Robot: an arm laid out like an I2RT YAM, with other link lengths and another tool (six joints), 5 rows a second.
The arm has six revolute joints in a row. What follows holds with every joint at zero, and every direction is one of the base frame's. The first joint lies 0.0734 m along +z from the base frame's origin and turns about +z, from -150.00 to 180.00 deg. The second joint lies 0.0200 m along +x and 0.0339 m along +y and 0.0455 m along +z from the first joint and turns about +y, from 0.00 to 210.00 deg. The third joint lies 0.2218 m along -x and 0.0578 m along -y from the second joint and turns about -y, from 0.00 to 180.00 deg. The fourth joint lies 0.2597 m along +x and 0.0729 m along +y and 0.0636 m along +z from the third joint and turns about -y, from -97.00 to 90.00 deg. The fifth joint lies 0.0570 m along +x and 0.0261 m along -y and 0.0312 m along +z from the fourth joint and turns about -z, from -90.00 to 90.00 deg. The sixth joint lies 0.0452 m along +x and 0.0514 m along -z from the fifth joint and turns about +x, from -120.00 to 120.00 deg. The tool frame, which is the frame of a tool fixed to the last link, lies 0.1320 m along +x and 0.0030 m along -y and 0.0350 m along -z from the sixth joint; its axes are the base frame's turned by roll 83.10, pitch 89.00 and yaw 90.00 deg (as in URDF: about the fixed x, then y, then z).
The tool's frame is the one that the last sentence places.
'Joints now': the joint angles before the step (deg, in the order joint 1, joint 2, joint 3, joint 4, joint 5, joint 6). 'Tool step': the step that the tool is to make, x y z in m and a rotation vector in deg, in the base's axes. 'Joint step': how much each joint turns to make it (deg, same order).
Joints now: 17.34 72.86 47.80 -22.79 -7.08 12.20
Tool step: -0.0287 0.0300 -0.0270 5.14 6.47 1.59
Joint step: 3.96 1.87 -3.70 2.16 -3.79 6.41
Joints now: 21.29 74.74 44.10 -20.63 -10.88 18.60
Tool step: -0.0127 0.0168 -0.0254 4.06 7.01 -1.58
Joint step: 1.18 5.57 -0.75 2.68 -3.45 6.18
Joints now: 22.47 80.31 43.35 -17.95 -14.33 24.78
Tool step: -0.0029 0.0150 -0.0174 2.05 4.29 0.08
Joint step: 1.16 6.28 1.62 2.32 -2.36 2.99
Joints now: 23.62 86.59 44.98 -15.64 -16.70 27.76
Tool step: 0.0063 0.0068 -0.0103 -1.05 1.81 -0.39
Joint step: 1.01 5.25 3.36 0.12 0.92 1.12
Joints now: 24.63 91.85 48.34 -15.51 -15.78 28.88
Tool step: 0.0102 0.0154 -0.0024 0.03 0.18 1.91
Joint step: 1.49 5.08 4.88 -0.04 -0.30 -0.32
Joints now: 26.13 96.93 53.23 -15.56 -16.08 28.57
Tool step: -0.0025 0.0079 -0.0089 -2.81 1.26 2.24
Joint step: 2.22 3.98 3.54 -2.23 1.66 -0.99
